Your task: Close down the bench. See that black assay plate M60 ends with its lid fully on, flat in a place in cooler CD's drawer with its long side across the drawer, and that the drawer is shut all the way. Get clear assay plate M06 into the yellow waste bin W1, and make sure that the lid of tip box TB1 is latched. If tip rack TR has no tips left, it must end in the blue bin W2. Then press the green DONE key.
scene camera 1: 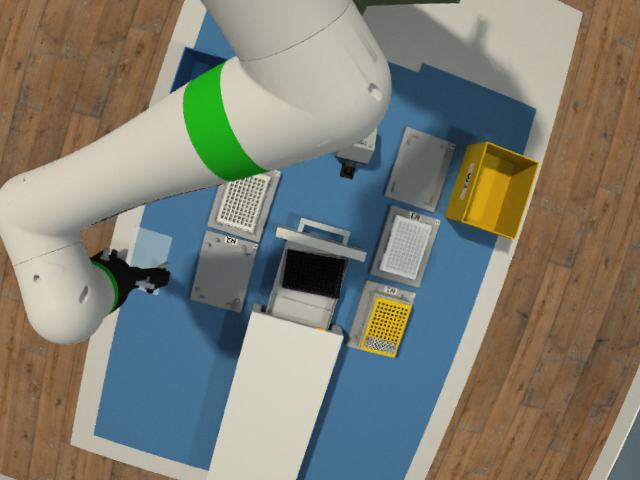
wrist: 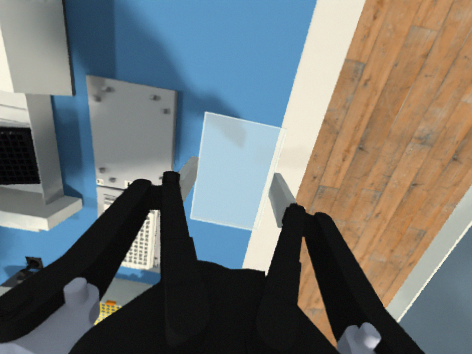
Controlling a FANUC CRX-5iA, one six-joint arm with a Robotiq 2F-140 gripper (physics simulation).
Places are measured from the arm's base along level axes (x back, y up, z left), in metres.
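Pixels of known places: gripper, fingertip midpoint: [scene camera 1: 145, 261] [wrist: 234, 175].
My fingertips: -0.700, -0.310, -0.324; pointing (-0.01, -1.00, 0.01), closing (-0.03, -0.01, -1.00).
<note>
For each thing: its top centre in the pictures, then the offset to it from my fingertips, as dx, dy, dz.
- clear rectangular lid, top centre: [wrist: 234, 178] [scene camera 1: 145, 260] +0.002, +0.003, +0.000
- black plate, top centre: [scene camera 1: 313, 276] +0.078, -0.037, +0.346
- yellow rack, top centre: [scene camera 1: 386, 328] +0.022, -0.018, +0.532
- white gridded rack, top centre: [wrist: 128, 238] [scene camera 1: 242, 199] +0.182, -0.068, +0.150
- yellow bin, top centre: [scene camera 1: 501, 191] +0.382, +0.025, +0.655
- empty grey nest, top centre: [wrist: 128, 143] [scene camera 1: 222, 273] +0.014, -0.073, +0.157
- bare nest, top centre: [scene camera 1: 421, 169] +0.373, -0.076, +0.499
- blue bin, top centre: [scene camera 1: 201, 96] +0.356, +0.025, +0.012
My gripper [scene camera 1: 157, 277] [wrist: 234, 175] is shut on a clear rectangular lid [scene camera 1: 150, 244] [wrist: 238, 162], gripping its long sides, above the mat's left edge. The black plate [scene camera 1: 314, 272] [wrist: 17, 157] sits in the open drawer of the white cooler [scene camera 1: 279, 392], its long side across the drawer; its dark well grid shows. A pale, translucent plate [scene camera 1: 405, 245] stands on a right-hand nest. A yellow rack [scene camera 1: 386, 322] with a speckled end stands on the nest below. A white gridded rack [scene camera 1: 242, 201] [wrist: 142, 245] stands at left. The yellow bin [scene camera 1: 491, 191] shows no contents. The DONE key is hidden.
An empty grey nest [scene camera 1: 224, 271] [wrist: 132, 132] lies between gripper and drawer; another bare nest [scene camera 1: 421, 167] is by the yellow bin. The drawer front [scene camera 1: 320, 241] stands upright. The arm partly covers the blue bin [scene camera 1: 193, 67]. Part of something yellow [wrist: 107, 312] shows in the wrist view.
</note>
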